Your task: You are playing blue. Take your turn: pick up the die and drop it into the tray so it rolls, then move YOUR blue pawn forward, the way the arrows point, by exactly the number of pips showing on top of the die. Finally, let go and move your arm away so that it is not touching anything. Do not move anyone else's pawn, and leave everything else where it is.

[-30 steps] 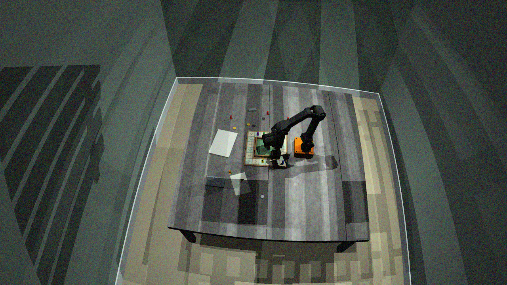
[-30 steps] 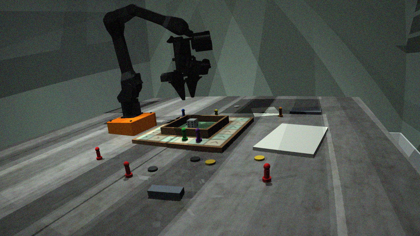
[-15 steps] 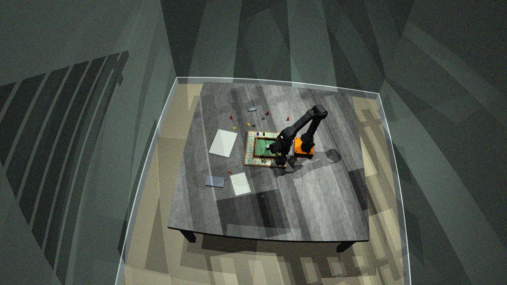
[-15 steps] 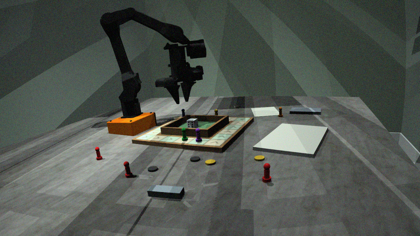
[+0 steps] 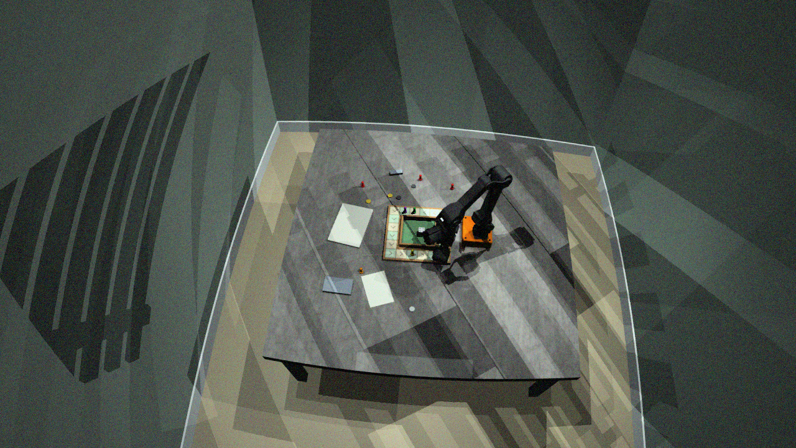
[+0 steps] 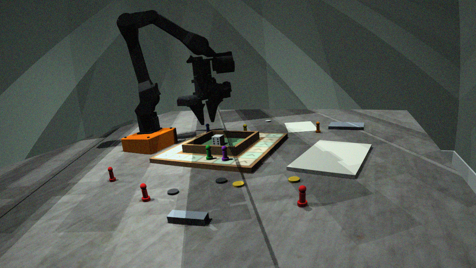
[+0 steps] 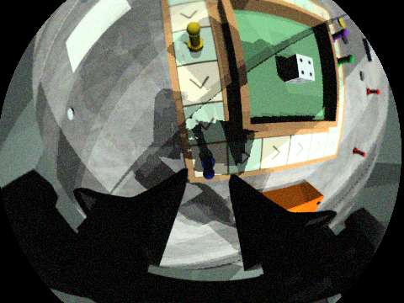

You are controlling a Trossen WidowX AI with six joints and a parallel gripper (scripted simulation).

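Now: the blue pawn 2 cm below my gripper tip. The rest, counted from my gripper tip: green tray: 12 cm to the right, 10 cm ahead, 4 cm below; then yellow pawn: 13 cm ahead, 2 cm to the right, 2 cm below; then white die: 12 cm to the right, 9 cm ahead, 2 cm below.
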